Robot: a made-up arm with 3 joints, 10 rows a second.
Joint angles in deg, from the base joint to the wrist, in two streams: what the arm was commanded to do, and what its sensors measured. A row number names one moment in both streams.
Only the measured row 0 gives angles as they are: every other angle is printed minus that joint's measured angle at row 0.
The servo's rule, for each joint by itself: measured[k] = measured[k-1] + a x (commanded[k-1-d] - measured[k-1]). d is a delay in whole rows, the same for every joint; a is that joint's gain. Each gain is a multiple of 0.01, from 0.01 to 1. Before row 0 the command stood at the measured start. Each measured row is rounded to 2 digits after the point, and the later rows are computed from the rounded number. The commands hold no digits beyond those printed.
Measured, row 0:
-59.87 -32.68 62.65
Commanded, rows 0 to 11:
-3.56 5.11 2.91
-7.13 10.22 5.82
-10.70 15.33 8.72
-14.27 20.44 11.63
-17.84 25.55 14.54
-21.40 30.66 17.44
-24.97 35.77 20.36
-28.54 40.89 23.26
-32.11 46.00 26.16
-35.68 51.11 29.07
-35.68 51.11 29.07
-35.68 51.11 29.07
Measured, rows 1 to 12:
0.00 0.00 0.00
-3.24 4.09 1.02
-6.78 8.99 2.70
-10.35 14.06 4.81
-13.92 19.16 7.20
-17.49 24.27 9.77
-21.05 29.38 12.45
-24.62 34.49 15.22
-28.19 39.61 18.03
-31.76 44.72 20.88
-35.33 49.83 23.75
-35.65 50.85 25.61
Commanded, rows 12 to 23:
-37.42 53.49 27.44
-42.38 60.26 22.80
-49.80 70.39 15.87
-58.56 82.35 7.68
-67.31 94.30 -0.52
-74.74 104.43 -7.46
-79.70 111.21 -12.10
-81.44 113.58 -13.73
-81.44 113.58 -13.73
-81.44 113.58 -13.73
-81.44 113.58 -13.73
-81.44 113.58 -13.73
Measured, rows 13 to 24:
-35.68 51.06 26.82
-37.26 53.00 27.04
-41.92 58.81 25.56
-49.09 68.07 22.17
-57.71 79.49 17.10
-66.45 91.34 10.93
-73.99 101.81 4.49
-79.19 109.33 -1.32
-81.24 112.73 -5.66
-81.42 113.41 -8.48
-81.44 113.55 -10.32
-81.44 113.57 -11.51

